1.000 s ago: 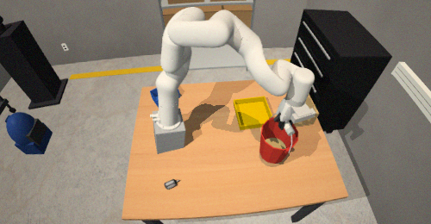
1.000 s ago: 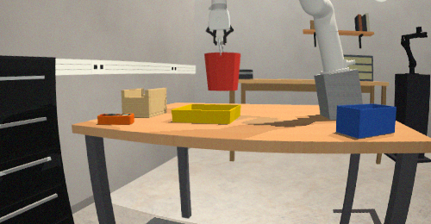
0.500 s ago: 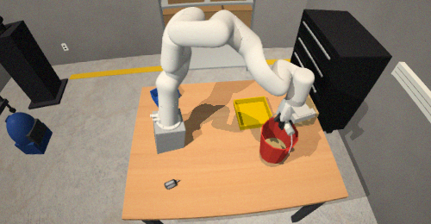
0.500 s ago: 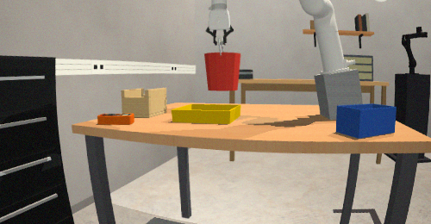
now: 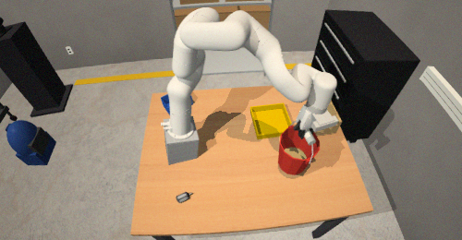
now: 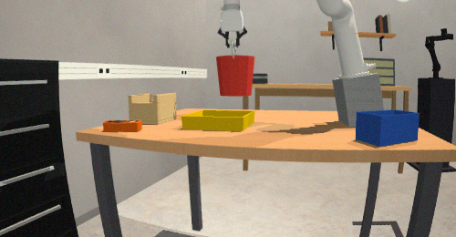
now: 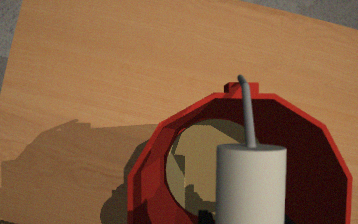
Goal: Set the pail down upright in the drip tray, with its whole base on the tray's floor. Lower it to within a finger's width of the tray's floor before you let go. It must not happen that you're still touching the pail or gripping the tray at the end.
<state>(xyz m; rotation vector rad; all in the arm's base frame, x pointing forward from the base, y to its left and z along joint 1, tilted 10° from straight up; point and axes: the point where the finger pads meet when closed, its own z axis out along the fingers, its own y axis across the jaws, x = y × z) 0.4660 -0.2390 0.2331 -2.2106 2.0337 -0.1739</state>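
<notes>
The red pail is 1 cm behind my hand and 9 cm below it. From my hand the other things lie so: yellow drip tray 1 cm behind, 31 cm to the left, 31 cm below; then wire handle 3 cm below; then tan box 28 cm ahead, 24 cm to the left, 27 cm below.
</notes>
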